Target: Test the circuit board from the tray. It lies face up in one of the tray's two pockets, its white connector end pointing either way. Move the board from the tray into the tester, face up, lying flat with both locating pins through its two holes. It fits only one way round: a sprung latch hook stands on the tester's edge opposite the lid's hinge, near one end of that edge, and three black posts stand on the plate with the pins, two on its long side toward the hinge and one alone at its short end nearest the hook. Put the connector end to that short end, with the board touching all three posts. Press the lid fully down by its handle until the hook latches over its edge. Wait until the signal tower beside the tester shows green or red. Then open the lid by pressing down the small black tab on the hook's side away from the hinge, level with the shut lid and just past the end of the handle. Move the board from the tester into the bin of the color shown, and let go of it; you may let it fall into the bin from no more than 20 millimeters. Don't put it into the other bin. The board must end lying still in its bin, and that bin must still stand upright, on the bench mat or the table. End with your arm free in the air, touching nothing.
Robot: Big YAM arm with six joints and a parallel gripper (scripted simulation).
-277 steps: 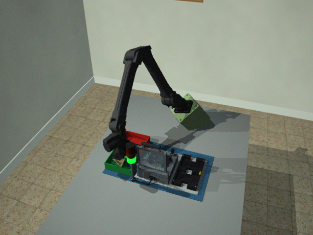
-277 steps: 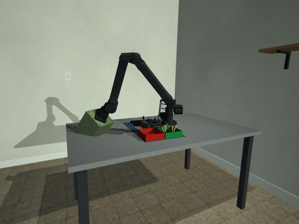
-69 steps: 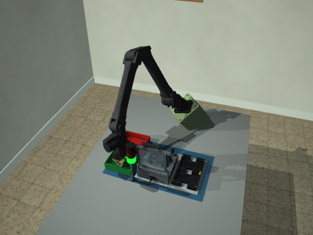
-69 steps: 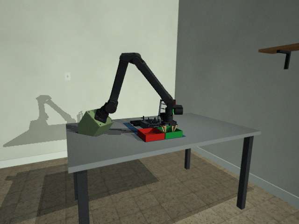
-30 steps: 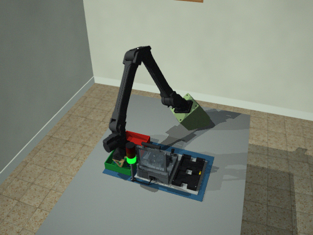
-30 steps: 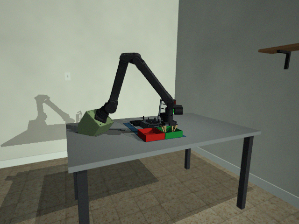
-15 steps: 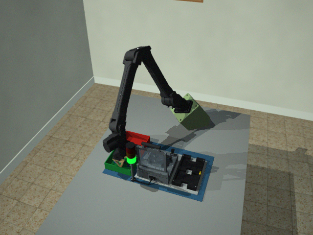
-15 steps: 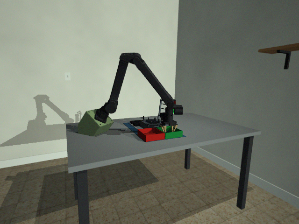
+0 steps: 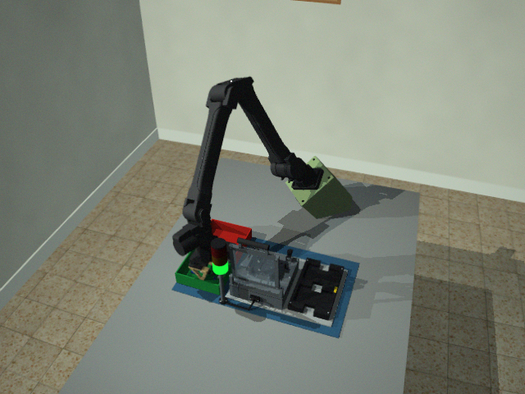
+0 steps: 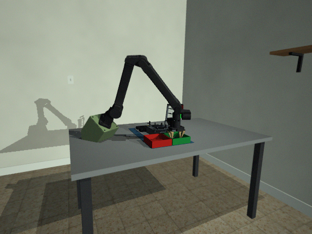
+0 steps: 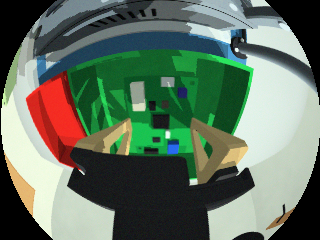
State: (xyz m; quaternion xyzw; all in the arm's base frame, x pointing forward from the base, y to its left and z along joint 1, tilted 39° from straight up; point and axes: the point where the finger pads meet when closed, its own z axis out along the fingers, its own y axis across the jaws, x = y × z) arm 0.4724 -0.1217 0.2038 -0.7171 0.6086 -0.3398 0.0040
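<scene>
My gripper is now right at the green bin. The rest, counted from my hand: tester plate (200 mm to the left, 60 mm above, 50 mm behind); green circuit board (right at my hand); red bin (150 mm behind, 10 mm to the right).
</scene>
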